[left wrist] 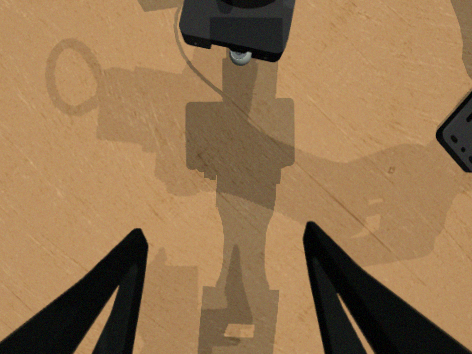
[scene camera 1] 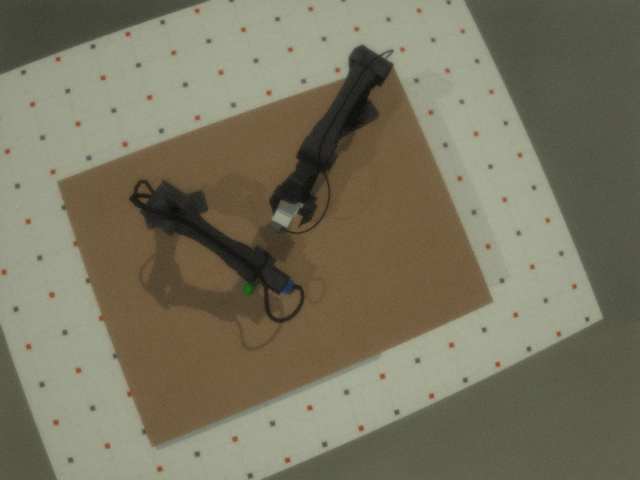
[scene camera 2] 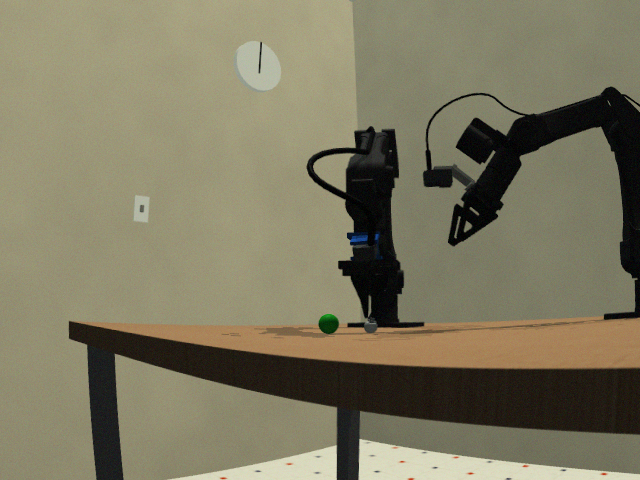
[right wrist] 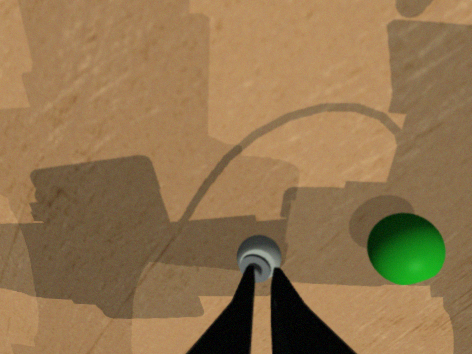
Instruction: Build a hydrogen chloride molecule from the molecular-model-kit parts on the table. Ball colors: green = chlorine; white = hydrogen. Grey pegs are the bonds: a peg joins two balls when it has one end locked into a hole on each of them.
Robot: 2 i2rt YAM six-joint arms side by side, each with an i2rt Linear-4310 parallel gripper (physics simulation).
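The green chlorine ball (scene camera 1: pixel 248 289) (scene camera 2: pixel 328 323) (right wrist: pixel 406 248) rests on the table, apart from the white hydrogen ball (scene camera 2: pixel 370 326) (left wrist: pixel 240 59) (right wrist: pixel 259 244). A grey peg (scene camera 2: pixel 371 319) (right wrist: pixel 257 261) shows at the top of the white ball; how deep it sits is not clear. My right gripper (scene camera 2: pixel 367 315) (right wrist: pixel 262 275) is shut, its tips nearly together right over the peg and white ball, partly covering the peg in the right wrist view. My left gripper (scene camera 2: pixel 453 242) (left wrist: pixel 224 233) is open and empty, high above the table, to the right of the balls in scene camera 2.
The brown table (scene camera 1: pixel 361 289) (scene camera 2: pixel 491 348) carries both arms. In the left wrist view the right arm's camera housing (left wrist: pixel 245 32) hides part of the white ball. In scene camera 1 the right arm passes close beside the green ball, and its cable loop (scene camera 1: pixel 301 304) hangs out past it.
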